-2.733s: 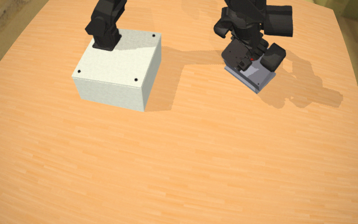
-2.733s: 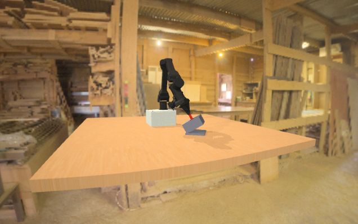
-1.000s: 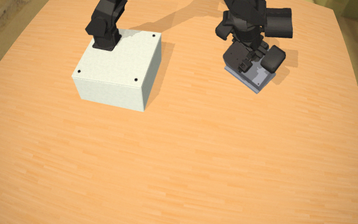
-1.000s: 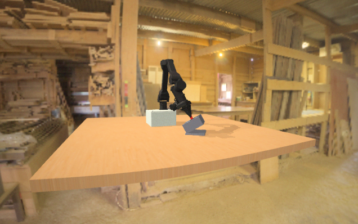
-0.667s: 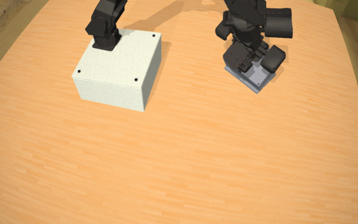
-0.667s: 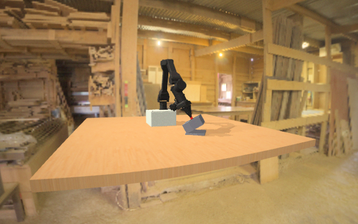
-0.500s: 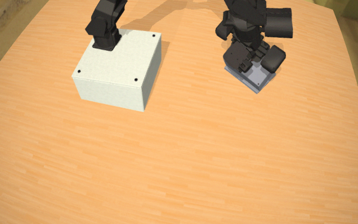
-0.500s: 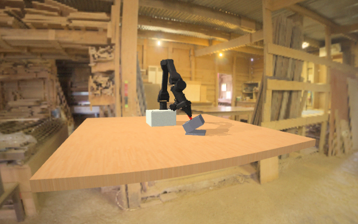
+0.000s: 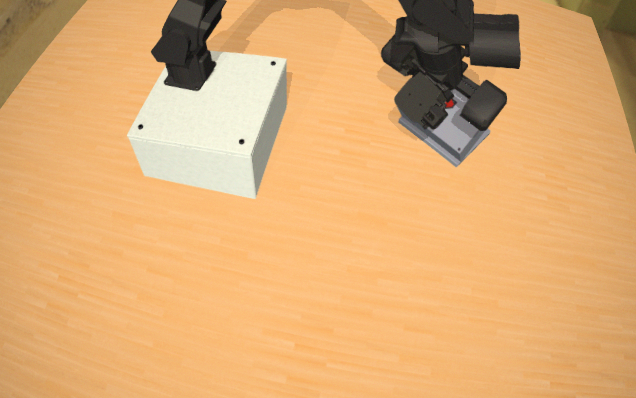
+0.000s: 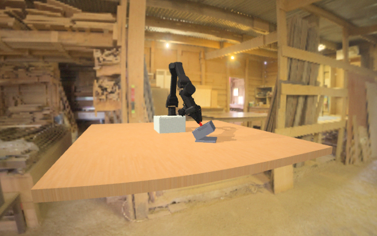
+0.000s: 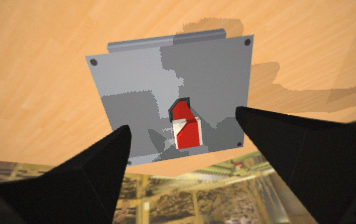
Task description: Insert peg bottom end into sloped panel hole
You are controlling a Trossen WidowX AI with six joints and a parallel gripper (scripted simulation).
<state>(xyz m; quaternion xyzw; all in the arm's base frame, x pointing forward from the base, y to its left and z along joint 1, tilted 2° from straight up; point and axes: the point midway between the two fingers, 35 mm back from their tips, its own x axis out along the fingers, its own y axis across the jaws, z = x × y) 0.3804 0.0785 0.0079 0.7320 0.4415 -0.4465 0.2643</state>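
My gripper tip is now 1 cm to the left of the red peg and 1 cm below it. The rest, counted from my gripper tip: grey foot plate (10 cm below, 3 cm to the left, 2 cm ahead); grey sloped panel (4 cm below, 2 cm to the left, 1 cm ahead).
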